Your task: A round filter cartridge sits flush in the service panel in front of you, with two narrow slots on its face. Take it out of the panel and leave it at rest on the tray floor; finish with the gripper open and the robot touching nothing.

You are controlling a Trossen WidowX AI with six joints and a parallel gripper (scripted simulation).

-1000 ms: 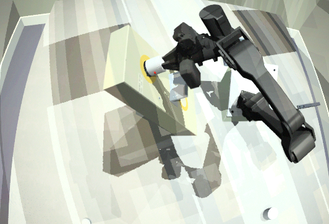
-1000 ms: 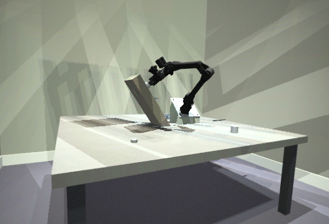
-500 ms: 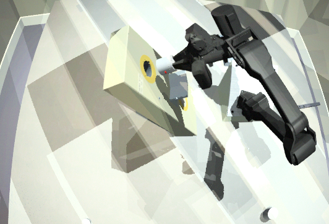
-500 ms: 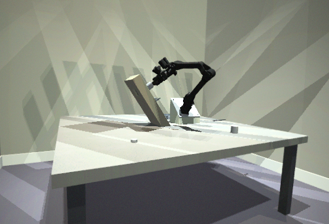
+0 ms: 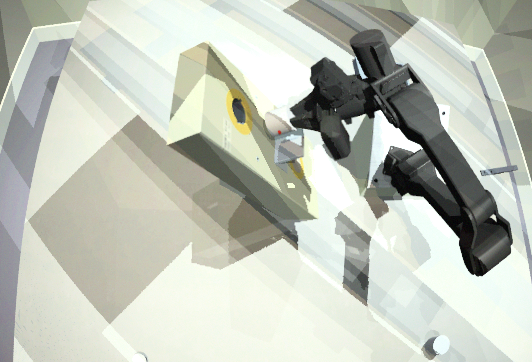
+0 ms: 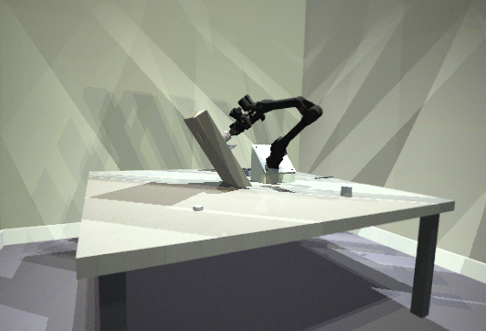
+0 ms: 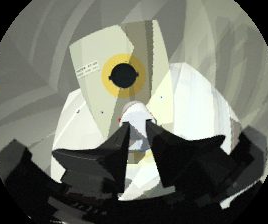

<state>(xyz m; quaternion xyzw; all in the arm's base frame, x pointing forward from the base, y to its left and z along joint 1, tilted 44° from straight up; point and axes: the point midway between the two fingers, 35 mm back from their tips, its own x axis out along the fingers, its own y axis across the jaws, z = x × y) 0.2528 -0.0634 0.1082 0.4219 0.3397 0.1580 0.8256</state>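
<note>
The round filter cartridge is 10 mm below my gripper tip and 10 mm ahead of it. Also, from my gripper tip: tray: 320 mm to the right, 280 mm behind, 220 mm below; cream service panel: 60 mm below, 50 mm ahead, 10 mm to the left.
</note>
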